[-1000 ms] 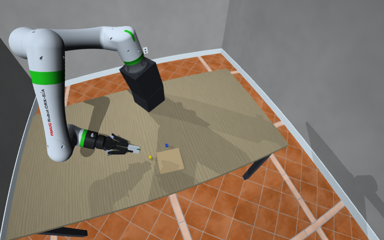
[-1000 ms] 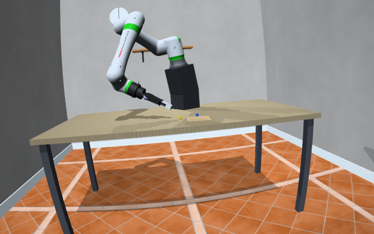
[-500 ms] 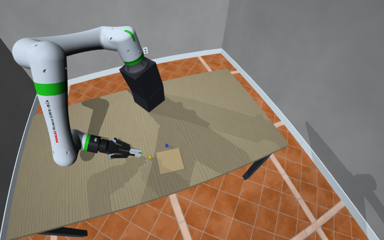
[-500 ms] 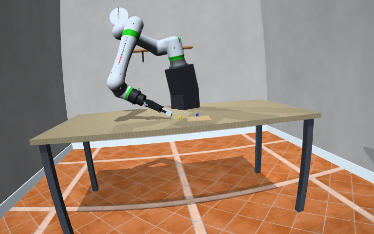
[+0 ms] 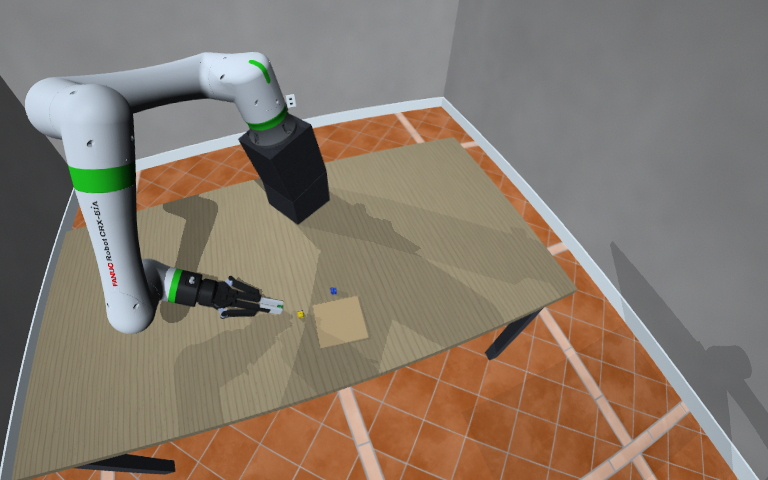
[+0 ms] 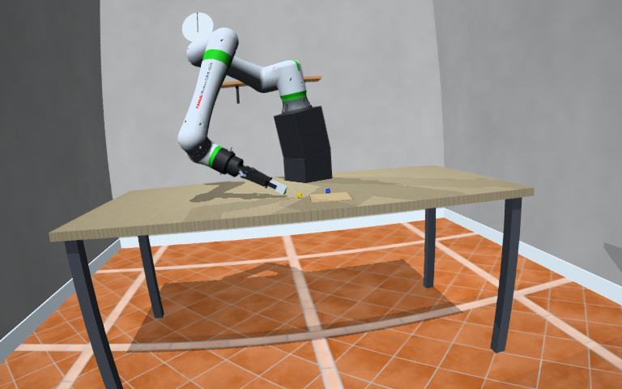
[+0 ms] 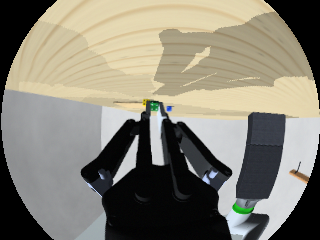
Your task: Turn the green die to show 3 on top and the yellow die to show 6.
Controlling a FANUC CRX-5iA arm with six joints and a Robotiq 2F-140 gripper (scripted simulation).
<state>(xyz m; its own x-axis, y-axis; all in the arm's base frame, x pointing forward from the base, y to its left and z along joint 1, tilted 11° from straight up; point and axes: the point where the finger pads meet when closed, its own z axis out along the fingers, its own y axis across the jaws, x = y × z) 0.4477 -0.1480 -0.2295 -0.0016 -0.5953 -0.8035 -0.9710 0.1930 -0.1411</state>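
The green die lies 20 mm to the left of my hand and 20 mm below it. From my hand the other things lie so: tan mat (190 mm to the left, 80 mm ahead, 40 mm below); then blue die (190 mm to the left, 30 mm below, 20 mm behind); then yellow die (80 mm to the left, 30 mm below, 30 mm ahead).
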